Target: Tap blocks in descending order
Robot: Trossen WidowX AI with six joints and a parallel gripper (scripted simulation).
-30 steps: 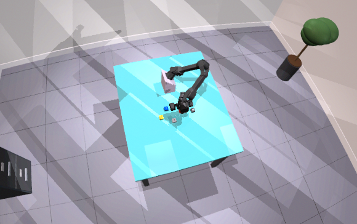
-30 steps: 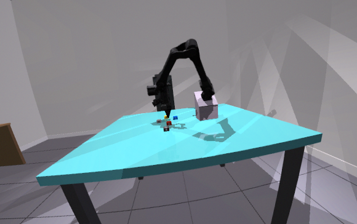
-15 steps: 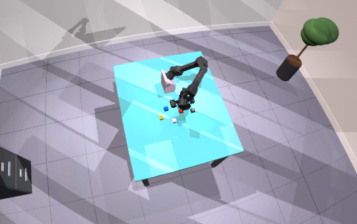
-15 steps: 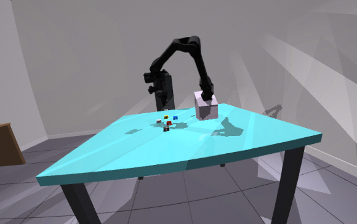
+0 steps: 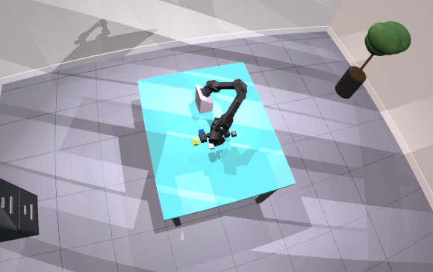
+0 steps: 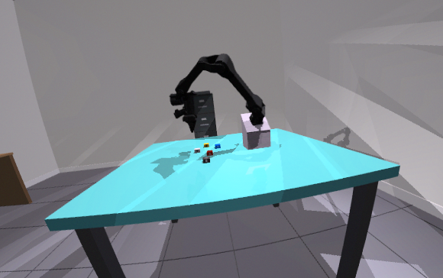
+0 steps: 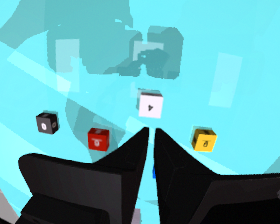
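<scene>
Now: gripper tip 1 cm past the white block and 11 cm above it. Round my gripper tip: blue block (14 cm behind, 3 cm to the right, 11 cm below); then red block (8 cm behind, 8 cm to the left, 11 cm below); then yellow block (7 cm behind, 9 cm to the right, 11 cm below).
</scene>
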